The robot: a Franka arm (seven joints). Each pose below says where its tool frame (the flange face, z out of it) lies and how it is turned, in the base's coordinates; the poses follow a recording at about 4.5 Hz.
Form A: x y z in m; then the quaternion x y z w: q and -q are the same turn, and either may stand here.
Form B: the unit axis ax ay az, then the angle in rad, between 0 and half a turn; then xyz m. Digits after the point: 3 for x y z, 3 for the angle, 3 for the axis.
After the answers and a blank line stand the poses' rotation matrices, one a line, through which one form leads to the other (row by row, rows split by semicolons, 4 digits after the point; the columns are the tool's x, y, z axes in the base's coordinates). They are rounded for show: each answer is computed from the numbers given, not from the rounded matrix.
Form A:
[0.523, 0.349, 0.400, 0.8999, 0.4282, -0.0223, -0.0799]
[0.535, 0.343, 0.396, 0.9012, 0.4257, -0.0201, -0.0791]
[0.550, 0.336, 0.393, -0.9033, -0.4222, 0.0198, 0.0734]
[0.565, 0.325, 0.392, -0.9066, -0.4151, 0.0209, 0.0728]
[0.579, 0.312, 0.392, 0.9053, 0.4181, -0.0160, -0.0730]
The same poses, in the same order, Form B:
[-0.903, -0.430, 0.022, 2.982, 0.523, 0.349, 0.400]
[-0.904, -0.427, 0.020, 2.983, 0.535, 0.343, 0.396]
[-0.906, -0.423, 0.020, 2.995, 0.550, 0.336, 0.393]
[-0.909, -0.416, 0.021, 2.996, 0.565, 0.325, 0.392]
[-0.908, -0.419, 0.016, 2.995, 0.579, 0.312, 0.392]

0.6323 0.7671 -0.1086; 0.7742 -0.6205 0.1247; 0.0283 -0.1629 -0.9862
0.6368 0.7641 -0.1036; 0.7704 -0.6251 0.1255; 0.0311 -0.1597 -0.9867
0.6427 0.7599 -0.0978; 0.7657 -0.6327 0.1159; 0.0262 -0.1493 -0.9884
0.6545 0.7496 -0.0983; 0.7557 -0.6448 0.1147; 0.0225 -0.1494 -0.9885
0.6499 0.7547 -0.0900; 0.7594 -0.6397 0.1188; 0.0321 -0.1456 -0.9888

